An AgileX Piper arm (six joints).
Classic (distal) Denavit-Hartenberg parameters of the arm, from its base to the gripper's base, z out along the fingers. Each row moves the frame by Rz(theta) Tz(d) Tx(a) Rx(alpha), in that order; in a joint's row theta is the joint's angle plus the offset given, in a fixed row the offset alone. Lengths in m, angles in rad.
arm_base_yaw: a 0  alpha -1.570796  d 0.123  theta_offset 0
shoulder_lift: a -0.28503  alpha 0  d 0  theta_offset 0.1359
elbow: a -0.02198  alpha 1.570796  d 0  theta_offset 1.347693
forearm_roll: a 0  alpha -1.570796  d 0.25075  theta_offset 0
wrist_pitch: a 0  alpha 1.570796  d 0  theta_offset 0
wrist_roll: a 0  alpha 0  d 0.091  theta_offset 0
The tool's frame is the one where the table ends.
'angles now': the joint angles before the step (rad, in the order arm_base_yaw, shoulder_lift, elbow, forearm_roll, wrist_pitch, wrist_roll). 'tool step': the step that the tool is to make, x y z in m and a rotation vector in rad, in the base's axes. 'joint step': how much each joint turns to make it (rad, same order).
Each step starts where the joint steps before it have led.
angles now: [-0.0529, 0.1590, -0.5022, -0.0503, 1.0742, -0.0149]
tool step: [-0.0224, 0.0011, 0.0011, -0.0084, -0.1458, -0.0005]
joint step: [0.0002, -0.1459, 0.0000, -0.0011, -0.0001, 0.0003]
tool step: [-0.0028, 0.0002, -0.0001, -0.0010, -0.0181, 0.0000]
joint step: [-0.0006, -0.0182, 0.0000, 0.0006, 0.0001, -0.0006]
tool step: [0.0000, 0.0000, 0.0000, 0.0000, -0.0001, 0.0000]
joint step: [0.0000, 0.0000, 0.0000, 0.0000, -0.0001, 0.0000]
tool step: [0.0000, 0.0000, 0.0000, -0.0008, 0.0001, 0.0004]
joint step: [0.0000, 0.0000, 0.0000, 0.0000, 0.0000, -0.0009]
